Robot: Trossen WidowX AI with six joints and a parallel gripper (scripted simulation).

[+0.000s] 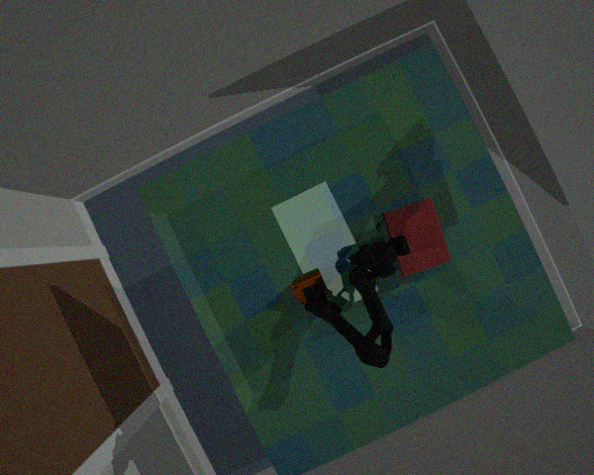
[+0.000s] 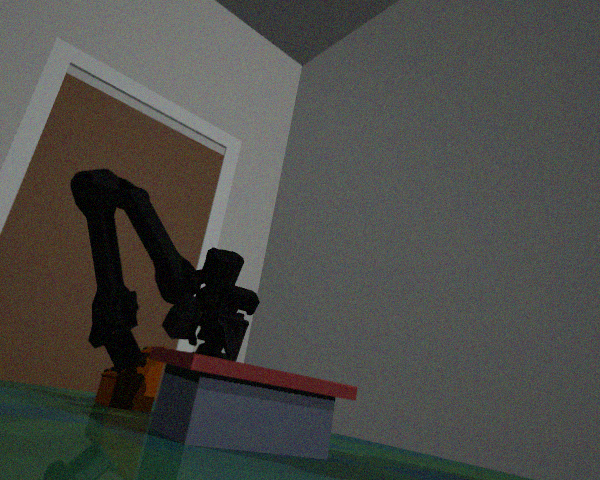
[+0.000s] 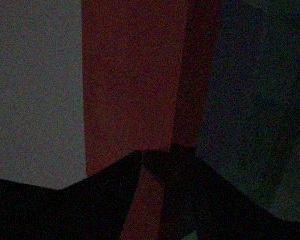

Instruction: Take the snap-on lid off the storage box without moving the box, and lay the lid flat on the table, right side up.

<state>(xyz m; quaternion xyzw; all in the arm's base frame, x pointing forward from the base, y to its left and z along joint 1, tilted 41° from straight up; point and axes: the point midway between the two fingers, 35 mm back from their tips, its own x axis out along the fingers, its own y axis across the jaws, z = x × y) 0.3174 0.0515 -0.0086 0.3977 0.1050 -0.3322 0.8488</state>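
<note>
Right now my gripper tip is 80 mm short of the red lid and 10 mm to the left of it. From my gripper tip the other things lie so: grey storage box 80 mm ahead, 10 mm to the right, 50 mm below.
</note>
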